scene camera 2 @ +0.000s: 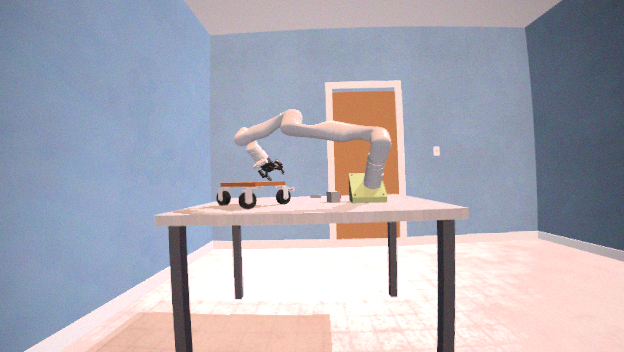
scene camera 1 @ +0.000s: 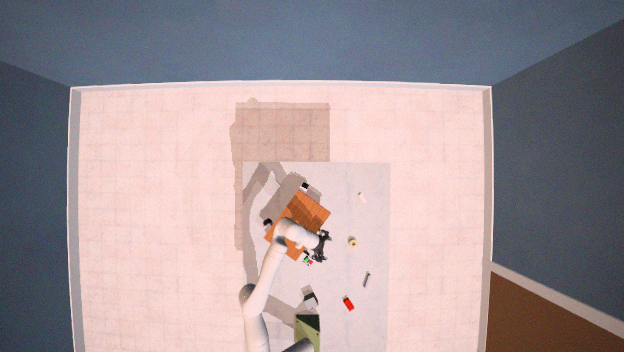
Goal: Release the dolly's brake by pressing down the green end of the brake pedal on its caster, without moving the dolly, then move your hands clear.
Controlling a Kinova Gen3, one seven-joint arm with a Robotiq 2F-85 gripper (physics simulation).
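The dolly (scene camera 1: pixel 317 211) (scene camera 2: pixel 252 184) has an orange-brown wooden deck and black caster wheels and stands on the table. The brake pedal (scene camera 2: pixel 291 189) sticks out from a caster (scene camera 2: pixel 283 195) at the dolly's corner. In the overhead view its green end (scene camera 1: pixel 306 260) is beside its red end (scene camera 1: pixel 311 262), just off the deck's lower corner. My gripper (scene camera 1: pixel 325 246) (scene camera 2: pixel 276 175) is open and empty, tilted, above the dolly's edge near that caster. It is apart from the pedal. The arm hides part of the deck in the overhead view.
On the table (scene camera 1: pixel 375 175) (scene camera 2: pixel 310 219) are a red block (scene camera 1: pixel 348 303), a grey bar (scene camera 1: pixel 366 279), a yellowish ring (scene camera 1: pixel 353 243), a pale cylinder (scene camera 1: pixel 362 197) and a grey box (scene camera 1: pixel 310 301) (scene camera 2: pixel 333 197). The green arm base (scene camera 1: pixel 306 331) (scene camera 2: pixel 368 198) stands beyond the box.
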